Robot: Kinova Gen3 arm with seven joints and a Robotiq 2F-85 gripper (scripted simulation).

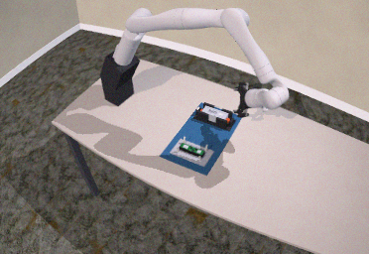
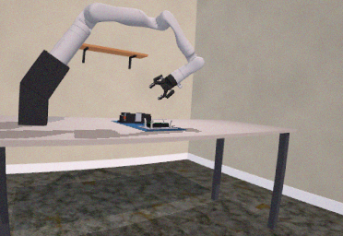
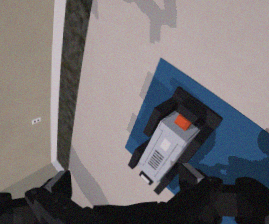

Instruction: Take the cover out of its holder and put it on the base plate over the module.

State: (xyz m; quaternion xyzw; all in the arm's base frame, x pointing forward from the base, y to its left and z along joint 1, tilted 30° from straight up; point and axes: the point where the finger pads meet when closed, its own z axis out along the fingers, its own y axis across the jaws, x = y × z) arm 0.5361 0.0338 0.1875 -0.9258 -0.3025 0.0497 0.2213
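My gripper is now 150 mm above the light grey cover, 100 mm past it and 20 mm to the right of it.
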